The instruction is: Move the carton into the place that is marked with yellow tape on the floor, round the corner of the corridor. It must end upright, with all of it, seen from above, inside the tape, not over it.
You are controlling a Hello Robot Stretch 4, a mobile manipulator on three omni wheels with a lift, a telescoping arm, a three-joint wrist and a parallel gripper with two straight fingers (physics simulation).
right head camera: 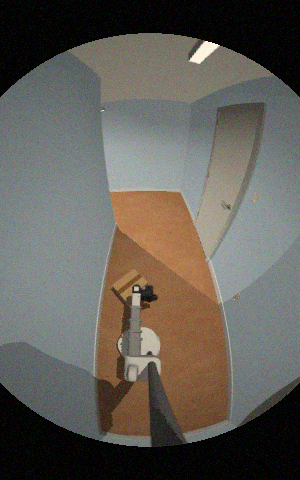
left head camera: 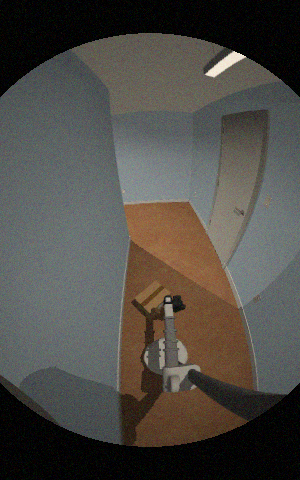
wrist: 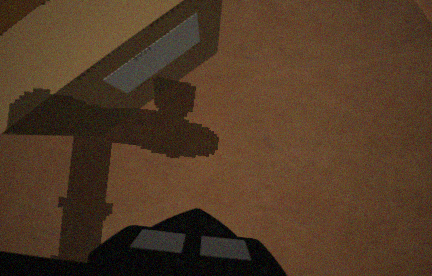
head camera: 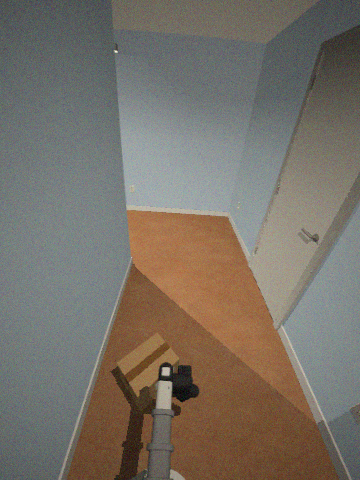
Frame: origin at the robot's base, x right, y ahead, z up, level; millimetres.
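Seen in the pictures: gripper, fingertip midpoint: point(left head camera: 174, 311) point(wrist: 195, 227) point(head camera: 181, 399).
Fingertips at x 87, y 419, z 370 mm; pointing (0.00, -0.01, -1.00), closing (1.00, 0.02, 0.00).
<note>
A point is followed by its place in that frame.
The carton point(head camera: 140, 352) {x -173, y 688, z 250 mm} point(left head camera: 151, 295) {x -122, y 639, z 250 mm} point(right head camera: 127, 284) {x -132, y 626, z 251 mm} point(wrist: 60, 50) {x -90, y 551, z 250 mm} is a tan box with a brown strip across its top. It stands upright on the floor near the left wall, turned at an angle to it. A pale label shows on its side in the wrist view. My gripper point(head camera: 184, 383) point(left head camera: 178, 303) point(right head camera: 148, 293) point(wrist: 195, 227) {x 87, y 419, z 370 mm} is shut and empty, with its fingertips together. In the head view it appears at the carton's near right edge; in the wrist view floor shows between the fingers and the carton. The yellow tape does not show in any view.
The left wall point(head camera: 60, 225) {x -496, y 786, z 1100 mm} point(left head camera: 60, 225) {x -491, y 501, z 1267 mm} point(right head camera: 55, 210) {x -494, y 659, z 1168 mm} ends at a corner beyond the carton, where the floor opens to the left. A shut door point(head camera: 295, 215) {x 966, y 1509, z 913 mm} point(left head camera: 240, 175) {x 967, y 1405, z 1277 mm} point(right head camera: 230, 165) {x 967, y 1416, z 1312 mm} is in the right wall. A far wall point(head camera: 185, 125) {x 17, y 3341, z 1408 mm} closes the corridor. The arm's shadow crosses the carton's near side.
</note>
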